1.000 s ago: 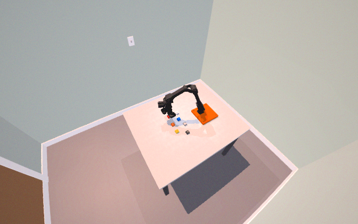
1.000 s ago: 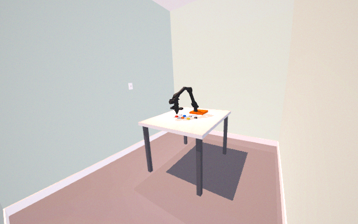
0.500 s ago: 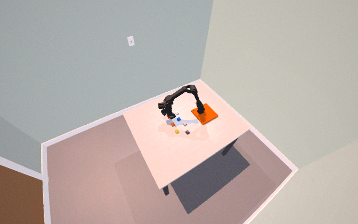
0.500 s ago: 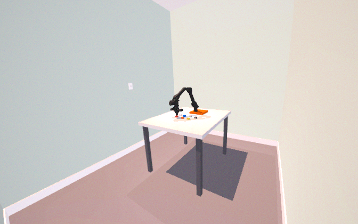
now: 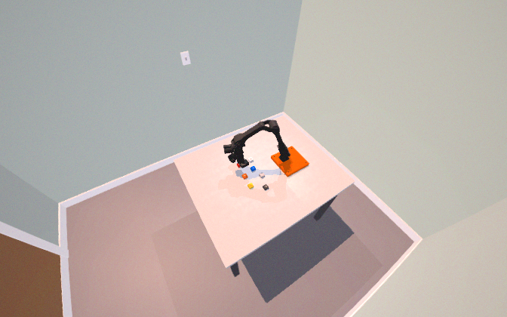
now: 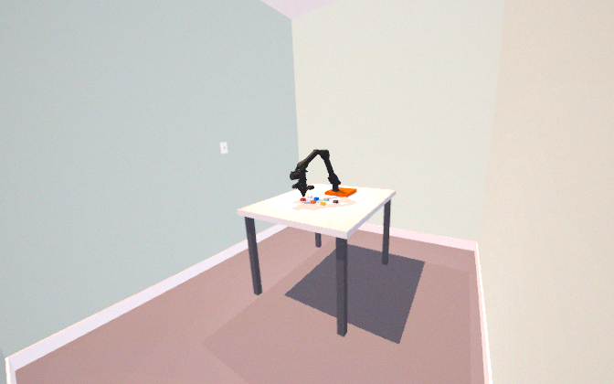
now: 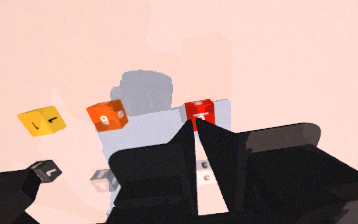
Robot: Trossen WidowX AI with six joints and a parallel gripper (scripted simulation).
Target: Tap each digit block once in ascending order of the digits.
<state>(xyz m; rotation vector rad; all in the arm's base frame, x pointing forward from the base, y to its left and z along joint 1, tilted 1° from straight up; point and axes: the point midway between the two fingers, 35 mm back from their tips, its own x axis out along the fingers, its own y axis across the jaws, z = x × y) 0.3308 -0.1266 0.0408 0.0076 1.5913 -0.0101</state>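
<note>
The red block lies 20 mm below my gripper tip and 10 mm to the right of it. From my gripper tip the other things lie so: orange block (100 mm to the left, 20 mm below, 20 mm ahead); then blue block (80 mm to the left, 70 mm behind, 20 mm below); then white block (100 mm behind, 20 mm below, 10 mm to the right).
</note>
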